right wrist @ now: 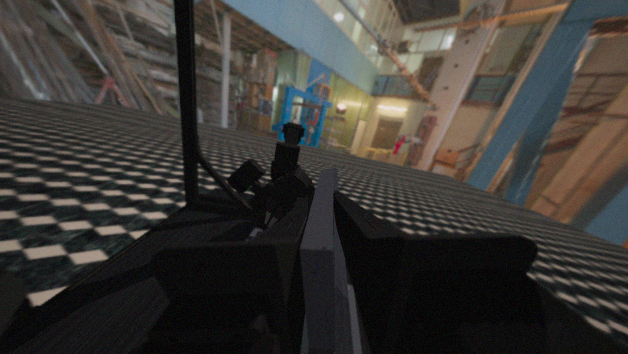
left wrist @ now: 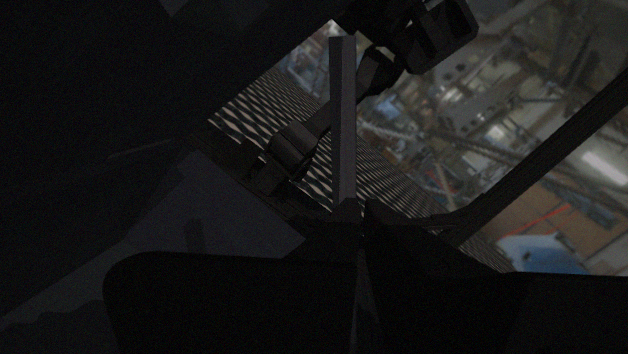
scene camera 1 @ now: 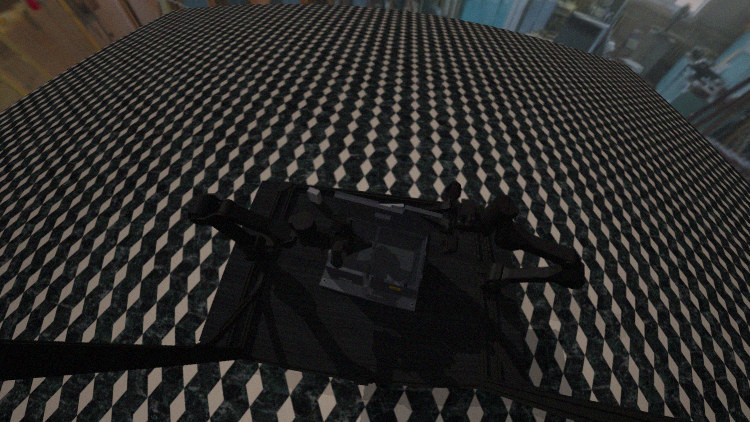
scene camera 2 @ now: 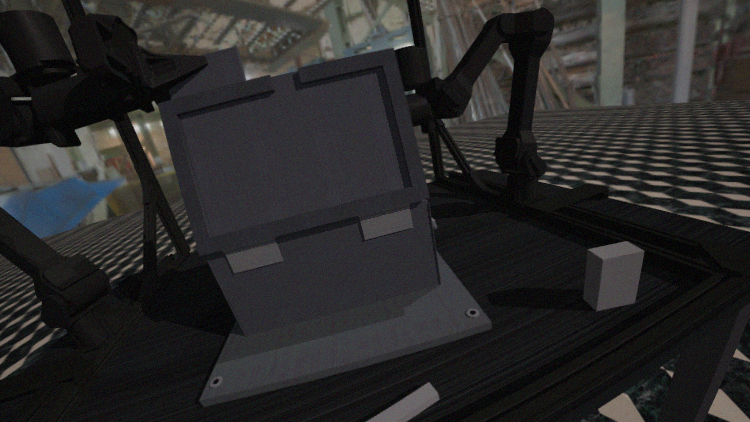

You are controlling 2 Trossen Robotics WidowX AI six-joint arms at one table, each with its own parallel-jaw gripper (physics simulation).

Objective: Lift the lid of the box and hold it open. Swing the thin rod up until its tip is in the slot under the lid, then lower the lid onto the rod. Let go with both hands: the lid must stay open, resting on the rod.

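Where they show: left gripper, fingertip midpoint: [right wrist: 264, 228] [left wrist: 359, 210] [scene camera 1: 372, 244]; right gripper, fingertip midpoint: [right wrist: 323, 199] [scene camera 1: 419, 212] [scene camera 2: 209, 63]; left arm's base, link origin: [scene camera 1: 261, 256] [scene camera 2: 523, 197]; right arm's base, link origin: [left wrist: 264, 187] [scene camera 1: 485, 285] [scene camera 2: 102, 337].
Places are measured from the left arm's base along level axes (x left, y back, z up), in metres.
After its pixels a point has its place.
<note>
The box [scene camera 1: 375, 296] @(x -0.084, y -0.473, z -0.007 m) [scene camera 2: 335, 283] @(x 0.146, y -0.474, z 0.043 m) stands on its base plate with the lid [scene camera 1: 419, 209] @(x 0.071, y -0.545, z 0.381 m) [scene camera 2: 293, 157] @(x 0.126, y -0.477, z 0.230 m) [left wrist: 100, 65] @(x 0.118, y -0.453, z 0.228 m) [right wrist: 320, 215] @(x 0.063, y -0.584, z 0.381 m) raised steeply. My right gripper [scene camera 2: 196, 67] @(x 0.069, y -0.548, z 0.371 m) is shut on the lid at its upper edge. The thin rod [left wrist: 344, 120] @(x 0.038, y -0.444, z 0.269 m) stands upright in the left wrist view; its lower part is hidden by the fingers. My left gripper [scene camera 1: 369, 244] @(x 0.014, y -0.437, z 0.250 m) [left wrist: 359, 210] @(x 0.014, y -0.437, z 0.250 m) is over the box with its fingers together; the rod looks wider than their gap and passes behind the left finger. Whether the rod's tip is in the slot cannot be told.
A pale block [scene camera 1: 313, 195] @(x 0.295, y -0.154, z 0.042 m) [scene camera 2: 612, 278] @(x 0.318, y -0.166, z 0.027 m) and a pale flat bar [scene camera 1: 391, 205] [scene camera 2: 406, 404] lie on the dark table [scene camera 1: 314, 335] @(x -0.253, y -0.274, z -0.019 m) behind the box. Dark frame posts [left wrist: 545, 150] @(x -0.342, y -0.878, z 0.402 m) [right wrist: 186, 100] @(x -0.359, y -0.038, z 0.386 m) rise at the table. A small yellow mark [scene camera 1: 394, 288] @(x -0.067, y -0.531, z 0.088 m) shows at the box's front.
</note>
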